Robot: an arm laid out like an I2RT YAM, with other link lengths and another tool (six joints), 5 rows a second.
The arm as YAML. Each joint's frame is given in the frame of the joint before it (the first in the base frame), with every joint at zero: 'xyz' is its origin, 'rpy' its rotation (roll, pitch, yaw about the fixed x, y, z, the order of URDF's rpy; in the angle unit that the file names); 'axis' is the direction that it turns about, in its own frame. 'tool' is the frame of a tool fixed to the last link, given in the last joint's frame.
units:
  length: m
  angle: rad
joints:
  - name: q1
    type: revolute
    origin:
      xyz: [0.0, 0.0, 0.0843]
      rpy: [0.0, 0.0, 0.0]
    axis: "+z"
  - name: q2
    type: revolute
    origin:
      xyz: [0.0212, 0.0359, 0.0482]
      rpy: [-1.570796, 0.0, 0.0]
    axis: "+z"
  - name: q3
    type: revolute
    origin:
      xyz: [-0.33, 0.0, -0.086]
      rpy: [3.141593, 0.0, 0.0]
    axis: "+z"
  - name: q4
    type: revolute
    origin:
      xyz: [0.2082, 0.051, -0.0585]
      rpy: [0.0, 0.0, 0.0]
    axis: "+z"
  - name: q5
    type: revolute
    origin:
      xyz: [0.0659, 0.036, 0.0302]
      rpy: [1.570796, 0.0, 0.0]
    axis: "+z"
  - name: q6
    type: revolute
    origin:
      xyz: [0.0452, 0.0, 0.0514]
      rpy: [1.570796, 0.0, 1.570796]
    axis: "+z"
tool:
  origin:
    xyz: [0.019, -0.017, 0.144]
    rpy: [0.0, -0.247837, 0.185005]
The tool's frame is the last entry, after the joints.
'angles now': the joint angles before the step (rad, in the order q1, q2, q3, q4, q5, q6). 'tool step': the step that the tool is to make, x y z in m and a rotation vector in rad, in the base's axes. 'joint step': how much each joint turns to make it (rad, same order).
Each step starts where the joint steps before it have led.
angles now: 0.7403 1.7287 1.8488 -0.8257 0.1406 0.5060
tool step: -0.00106 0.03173 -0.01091 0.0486 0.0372 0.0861
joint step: 0.0137 0.0412 0.0066 0.0404 -0.0946 -0.0003
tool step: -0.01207 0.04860 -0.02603 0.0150 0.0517 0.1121
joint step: 0.0610 0.0671 -0.0049 0.0461 -0.0695 0.0022
